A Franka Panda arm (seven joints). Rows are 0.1 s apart.
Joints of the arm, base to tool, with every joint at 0 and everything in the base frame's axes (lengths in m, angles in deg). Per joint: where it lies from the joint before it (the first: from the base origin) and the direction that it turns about. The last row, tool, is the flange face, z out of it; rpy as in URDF.
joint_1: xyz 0 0 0.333 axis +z
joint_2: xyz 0 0 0 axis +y
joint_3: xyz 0 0 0.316 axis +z
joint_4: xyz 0.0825 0 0 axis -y
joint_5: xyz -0.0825 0 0.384 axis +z
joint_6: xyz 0 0 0 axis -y
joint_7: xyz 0.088 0 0 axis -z
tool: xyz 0 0 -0.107 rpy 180 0 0
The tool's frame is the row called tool.
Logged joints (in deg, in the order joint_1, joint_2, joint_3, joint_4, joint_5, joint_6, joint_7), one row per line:
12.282, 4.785, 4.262, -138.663, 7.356, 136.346, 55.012
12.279, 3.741, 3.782, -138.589, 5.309, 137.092, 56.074
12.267, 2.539, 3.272, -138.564, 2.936, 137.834, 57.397
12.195, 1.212, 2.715, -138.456, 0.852, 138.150, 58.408
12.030, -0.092, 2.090, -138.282, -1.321, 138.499, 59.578
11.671, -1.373, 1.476, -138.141, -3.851, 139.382, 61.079
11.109, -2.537, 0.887, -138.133, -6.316, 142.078, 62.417
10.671, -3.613, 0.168, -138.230, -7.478, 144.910, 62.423
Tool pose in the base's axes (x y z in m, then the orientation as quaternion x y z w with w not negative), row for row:
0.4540, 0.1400, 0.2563, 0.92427, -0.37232, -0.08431, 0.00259
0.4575, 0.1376, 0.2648, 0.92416, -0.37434, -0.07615, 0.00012
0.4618, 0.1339, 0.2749, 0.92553, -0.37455, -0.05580, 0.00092
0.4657, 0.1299, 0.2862, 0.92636, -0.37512, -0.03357, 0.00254
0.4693, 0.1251, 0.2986, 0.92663, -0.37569, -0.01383, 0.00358
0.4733, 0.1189, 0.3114, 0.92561, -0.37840, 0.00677, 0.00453
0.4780, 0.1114, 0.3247, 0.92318, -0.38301, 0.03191, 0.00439
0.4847, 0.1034, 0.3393, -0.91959, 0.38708, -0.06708, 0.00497
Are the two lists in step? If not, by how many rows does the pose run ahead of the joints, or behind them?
The pose runs 1 row behind the joints: the pose in row i belongs to the joints in row i - 1.
